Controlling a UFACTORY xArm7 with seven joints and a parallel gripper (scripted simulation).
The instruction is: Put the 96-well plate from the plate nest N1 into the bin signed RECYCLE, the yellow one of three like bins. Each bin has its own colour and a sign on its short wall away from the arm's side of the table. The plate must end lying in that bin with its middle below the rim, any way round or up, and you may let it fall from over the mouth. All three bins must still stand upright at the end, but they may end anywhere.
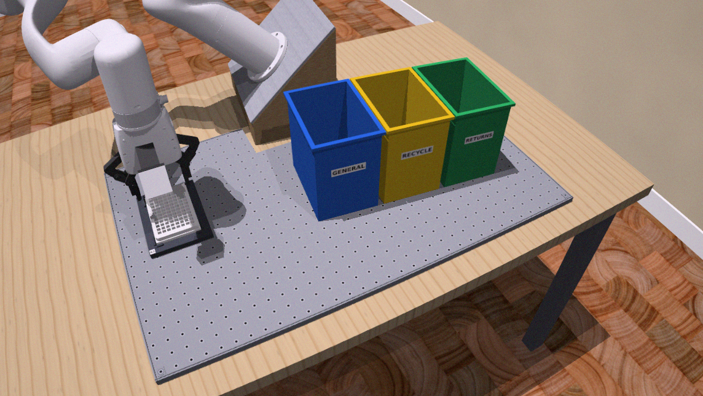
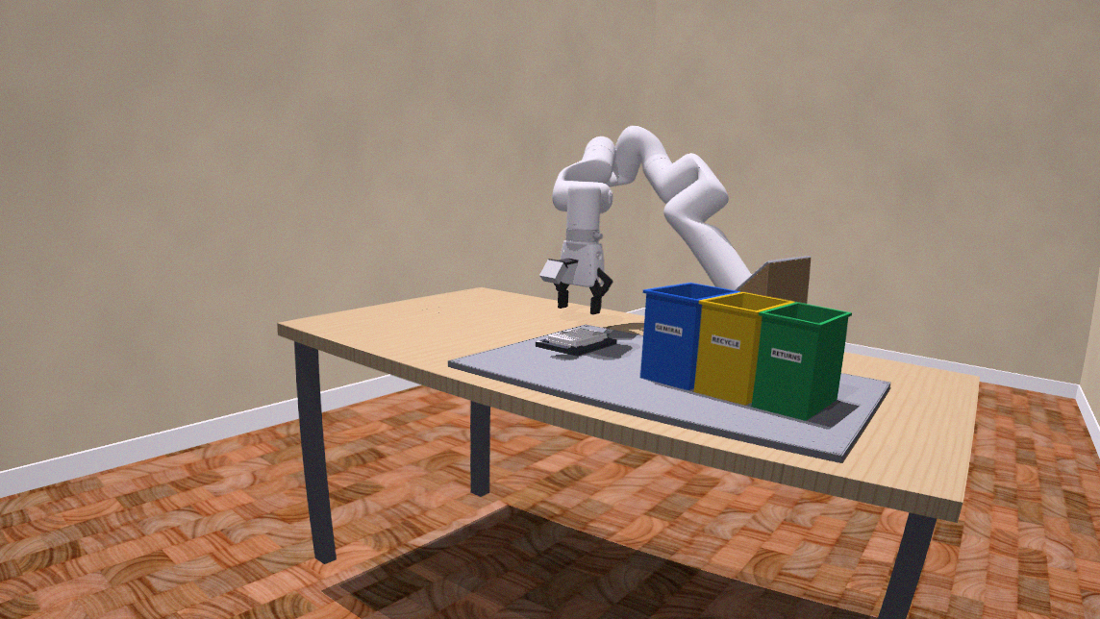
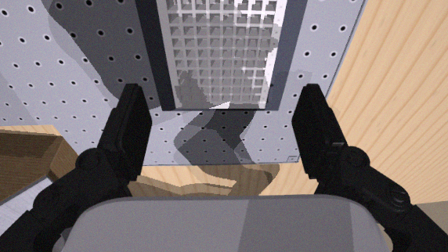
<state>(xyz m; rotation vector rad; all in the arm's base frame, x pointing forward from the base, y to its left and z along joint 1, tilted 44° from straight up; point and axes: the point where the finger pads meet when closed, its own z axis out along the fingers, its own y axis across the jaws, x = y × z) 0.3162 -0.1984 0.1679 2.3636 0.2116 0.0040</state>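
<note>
My gripper is now 70 mm above the white 96-well plate. Round my hand: blue general bin: 320 mm to the left; then yellow recycle bin: 10 mm behind, 450 mm to the left; then plate nest N1: 90 mm below.
</note>
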